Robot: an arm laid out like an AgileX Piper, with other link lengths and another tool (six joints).
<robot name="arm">
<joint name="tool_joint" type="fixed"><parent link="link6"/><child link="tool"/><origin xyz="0.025 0.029 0.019" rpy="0 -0.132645 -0.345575"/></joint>
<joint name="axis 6" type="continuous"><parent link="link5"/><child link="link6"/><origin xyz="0 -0.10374 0" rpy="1.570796 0 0"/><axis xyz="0 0 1"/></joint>
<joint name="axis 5" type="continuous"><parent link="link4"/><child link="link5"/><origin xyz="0 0 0" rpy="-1.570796 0 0"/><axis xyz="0 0 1"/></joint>
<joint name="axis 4" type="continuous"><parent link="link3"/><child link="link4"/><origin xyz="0.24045 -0.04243 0" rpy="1.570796 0 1.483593"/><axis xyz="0 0 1"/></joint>
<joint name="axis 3" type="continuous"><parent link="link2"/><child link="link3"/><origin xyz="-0.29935 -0.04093 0"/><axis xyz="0 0 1"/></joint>
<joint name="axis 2" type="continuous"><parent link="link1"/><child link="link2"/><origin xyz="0 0 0" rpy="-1.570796 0 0"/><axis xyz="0 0 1"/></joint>
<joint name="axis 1" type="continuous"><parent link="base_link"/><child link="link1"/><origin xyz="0 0 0.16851"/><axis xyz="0 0 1"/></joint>
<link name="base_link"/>
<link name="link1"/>
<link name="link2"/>
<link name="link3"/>
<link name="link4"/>
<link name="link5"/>
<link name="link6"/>
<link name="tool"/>
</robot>
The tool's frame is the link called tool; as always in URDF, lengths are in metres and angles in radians. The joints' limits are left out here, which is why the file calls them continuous.
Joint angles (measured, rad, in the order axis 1, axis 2, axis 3, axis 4, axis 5, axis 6), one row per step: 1.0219, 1.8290, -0.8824, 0.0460, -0.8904, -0.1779; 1.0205, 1.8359, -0.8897, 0.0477, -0.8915, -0.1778; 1.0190, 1.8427, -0.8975, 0.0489, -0.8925, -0.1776; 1.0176, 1.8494, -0.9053, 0.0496, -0.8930, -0.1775; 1.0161, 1.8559, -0.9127, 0.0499, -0.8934, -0.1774; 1.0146, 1.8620, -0.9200, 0.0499, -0.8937, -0.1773; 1.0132, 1.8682, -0.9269, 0.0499, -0.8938, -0.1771; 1.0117, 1.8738, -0.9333, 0.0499, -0.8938, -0.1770; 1.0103, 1.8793, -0.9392, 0.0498, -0.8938, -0.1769; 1.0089, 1.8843, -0.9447, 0.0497, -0.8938, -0.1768
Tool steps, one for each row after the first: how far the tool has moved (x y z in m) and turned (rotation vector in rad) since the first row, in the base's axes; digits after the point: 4 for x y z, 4 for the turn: 0.0017, 0.0014, -0.0005, 0.0019, 0.0002, -0.0027; 0.0034, 0.0029, -0.0009, 0.0041, 0.0000, -0.0052; 0.0051, 0.0043, -0.0013, 0.0057, -0.0004, -0.0071; 0.0067, 0.0057, -0.0018, 0.0070, -0.0009, -0.0088; 0.0083, 0.0070, -0.0021, 0.0083, -0.0016, -0.0103; 0.0098, 0.0083, -0.0027, 0.0091, -0.0018, -0.0117; 0.0112, 0.0094, -0.0032, 0.0099, -0.0022, -0.0132; 0.0126, 0.0105, -0.0037, 0.0102, -0.0024, -0.0145; 0.0139, 0.0114, -0.0042, 0.0107, -0.0026, -0.0159
